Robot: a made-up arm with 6 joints. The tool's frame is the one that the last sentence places.
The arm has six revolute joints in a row. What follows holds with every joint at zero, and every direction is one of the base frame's. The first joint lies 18.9 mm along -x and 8.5 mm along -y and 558.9 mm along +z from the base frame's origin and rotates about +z. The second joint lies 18.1 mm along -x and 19.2 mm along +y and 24.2 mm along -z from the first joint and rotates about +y. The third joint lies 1.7 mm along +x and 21.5 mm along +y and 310.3 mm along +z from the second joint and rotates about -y. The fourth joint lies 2.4 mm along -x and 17.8 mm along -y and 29 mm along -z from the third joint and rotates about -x. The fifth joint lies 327.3 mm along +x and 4.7 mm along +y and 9.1 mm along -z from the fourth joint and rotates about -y. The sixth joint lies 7 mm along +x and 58.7 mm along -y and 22.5 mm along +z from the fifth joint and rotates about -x. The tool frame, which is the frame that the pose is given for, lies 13 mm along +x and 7.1 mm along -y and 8.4 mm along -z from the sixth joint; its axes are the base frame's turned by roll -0.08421, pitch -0.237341 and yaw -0.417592 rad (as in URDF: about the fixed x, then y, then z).
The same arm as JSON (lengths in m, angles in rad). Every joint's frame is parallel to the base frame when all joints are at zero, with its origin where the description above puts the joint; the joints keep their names.
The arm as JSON. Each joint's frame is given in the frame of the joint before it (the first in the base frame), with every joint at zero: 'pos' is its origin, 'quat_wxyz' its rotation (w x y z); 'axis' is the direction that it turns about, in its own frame. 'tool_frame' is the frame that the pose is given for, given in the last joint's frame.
{
  "length_unit": "m",
  "angle_unit": "rad",
  "joints": [
    {
      "joint": "joint 1",
      "pos": [
        -0.0189,
        -0.0085,
        0.5589
      ],
      "quat_wxyz": [
        1.0,
        0.0,
        0.0,
        0.0
      ],
      "axis": "+z"
    },
    {
      "joint": "joint 2",
      "pos": [
        -0.0181,
        0.0192,
        -0.0242
      ],
      "quat_wxyz": [
        1.0,
        0.0,
        0.0,
        0.0
      ],
      "axis": "+y"
    },
    {
      "joint": "joint 3",
      "pos": [
        0.0017,
        0.0215,
        0.3103
      ],
      "quat_wxyz": [
        1.0,
        0.0,
        0.0,
        0.0
      ],
      "axis": "-y"
    },
    {
      "joint": "joint 4",
      "pos": [
        -0.0024,
        -0.0178,
        -0.029
      ],
      "quat_wxyz": [
        1.0,
        0.0,
        0.0,
        0.0
      ],
      "axis": "-x"
    },
    {
      "joint": "joint 5",
      "pos": [
        0.3273,
        0.0047,
        -0.0091
      ],
      "quat_wxyz": [
        1.0,
        0.0,
        0.0,
        0.0
      ],
      "axis": "-y"
    },
    {
      "joint": "joint 6",
      "pos": [
        0.007,
        -0.0587,
        0.0225
      ],
      "quat_wxyz": [
        1.0,
        0.0,
        0.0,
        0.0
      ],
      "axis": "-x"
    }
  ],
  "tool_frame": {
    "pos": [
      0.013,
      -0.0071,
      -0.0084
    ],
    "quat_wxyz": [
      0.969507,
      -0.065408,
      -0.107055,
      -0.210517
    ]
  }
}

